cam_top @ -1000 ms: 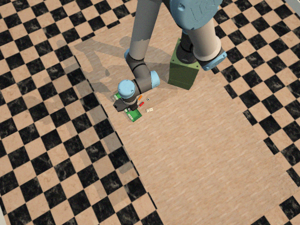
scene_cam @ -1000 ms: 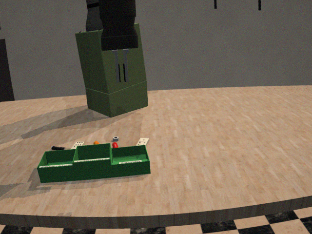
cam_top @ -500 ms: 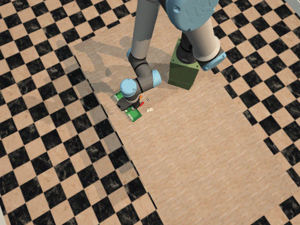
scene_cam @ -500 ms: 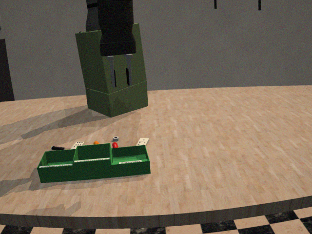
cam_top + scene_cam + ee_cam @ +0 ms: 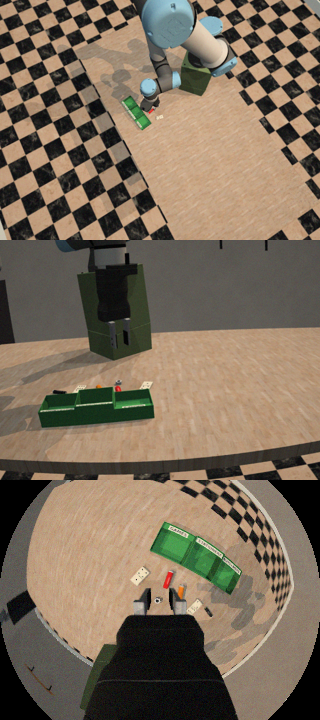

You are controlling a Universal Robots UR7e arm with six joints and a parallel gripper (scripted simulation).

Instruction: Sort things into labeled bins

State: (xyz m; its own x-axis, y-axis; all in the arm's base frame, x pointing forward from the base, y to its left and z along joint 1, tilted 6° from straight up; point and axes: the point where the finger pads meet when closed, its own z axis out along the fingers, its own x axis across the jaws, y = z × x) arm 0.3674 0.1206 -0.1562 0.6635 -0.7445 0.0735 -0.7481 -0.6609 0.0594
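The white nut is 50 mm behind my hand, 30 mm to the right of it and 140 mm below it. The rest, counted from my hand: red cylinder (10 mm ahead, 10 mm to the right, 140 mm below); orange cylinder (10 mm ahead, 70 mm to the right, 140 mm below); three joined green bins (110 mm ahead, 40 mm to the right, 120 mm below).
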